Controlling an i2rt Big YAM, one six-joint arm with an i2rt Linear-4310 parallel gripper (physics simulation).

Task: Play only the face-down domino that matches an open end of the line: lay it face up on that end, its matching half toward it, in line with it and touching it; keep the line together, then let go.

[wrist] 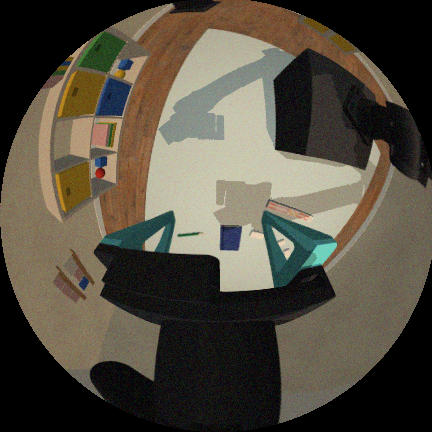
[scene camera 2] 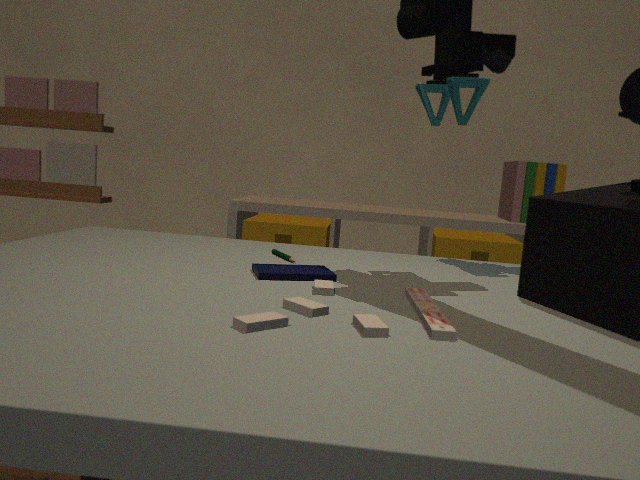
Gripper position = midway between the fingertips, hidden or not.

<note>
I see my gripper (scene camera 2: 448, 125).
My gripper shows as well in the wrist view (wrist: 217, 215).
</note>
